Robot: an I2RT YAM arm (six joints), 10 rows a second.
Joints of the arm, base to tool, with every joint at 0 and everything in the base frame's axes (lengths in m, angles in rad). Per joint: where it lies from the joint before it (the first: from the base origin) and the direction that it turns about. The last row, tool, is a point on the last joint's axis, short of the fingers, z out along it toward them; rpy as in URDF.
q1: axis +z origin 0 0 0.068
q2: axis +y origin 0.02 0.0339 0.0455
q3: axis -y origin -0.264 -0.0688 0
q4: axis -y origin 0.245 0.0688 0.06
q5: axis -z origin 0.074 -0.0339 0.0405
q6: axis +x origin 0.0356 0 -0.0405
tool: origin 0 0 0 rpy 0 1.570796 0
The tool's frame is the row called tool.
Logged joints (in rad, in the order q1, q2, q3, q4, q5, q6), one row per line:
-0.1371, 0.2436, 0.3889, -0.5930, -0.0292, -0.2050
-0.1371, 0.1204, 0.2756, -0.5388, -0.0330, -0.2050
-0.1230, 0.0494, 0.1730, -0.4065, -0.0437, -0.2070
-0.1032, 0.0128, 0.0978, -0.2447, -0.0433, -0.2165
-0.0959, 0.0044, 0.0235, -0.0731, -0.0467, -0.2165
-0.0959, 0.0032, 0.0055, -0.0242, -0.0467, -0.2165
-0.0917, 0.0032, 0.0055, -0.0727, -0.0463, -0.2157
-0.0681, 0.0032, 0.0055, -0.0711, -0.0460, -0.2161
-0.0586, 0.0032, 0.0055, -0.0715, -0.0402, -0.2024
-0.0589, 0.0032, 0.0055, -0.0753, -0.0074, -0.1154
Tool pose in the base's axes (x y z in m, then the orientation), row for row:
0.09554, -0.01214, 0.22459, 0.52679, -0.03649, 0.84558, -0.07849
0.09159, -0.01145, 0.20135, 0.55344, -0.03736, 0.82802, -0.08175
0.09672, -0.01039, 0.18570, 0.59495, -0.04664, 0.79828, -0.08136
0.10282, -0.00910, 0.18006, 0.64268, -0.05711, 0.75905, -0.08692
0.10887, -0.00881, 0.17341, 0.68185, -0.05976, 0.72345, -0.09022
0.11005, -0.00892, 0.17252, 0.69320, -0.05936, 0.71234, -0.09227
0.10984, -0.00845, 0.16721, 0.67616, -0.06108, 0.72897, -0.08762
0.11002, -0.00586, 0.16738, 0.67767, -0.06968, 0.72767, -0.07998
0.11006, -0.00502, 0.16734, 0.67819, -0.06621, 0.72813, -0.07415
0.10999, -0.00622, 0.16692, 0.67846, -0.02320, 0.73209, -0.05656
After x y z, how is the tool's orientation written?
As a quaternion, w x y z.
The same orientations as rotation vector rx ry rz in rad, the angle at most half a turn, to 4 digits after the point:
-0.0872, 2.0214, -0.1876
-0.0883, 1.9571, -0.1932
-0.1083, 1.8544, -0.1890
-0.1301, 1.7295, -0.1980
-0.1341, 1.6230, -0.2024
-0.1326, 1.5910, -0.2061
-0.1373, 1.6390, -0.1970
-0.1566, 1.6351, -0.1797
-0.1487, 1.6358, -0.1666
-0.0521, 1.6445, -0.1271

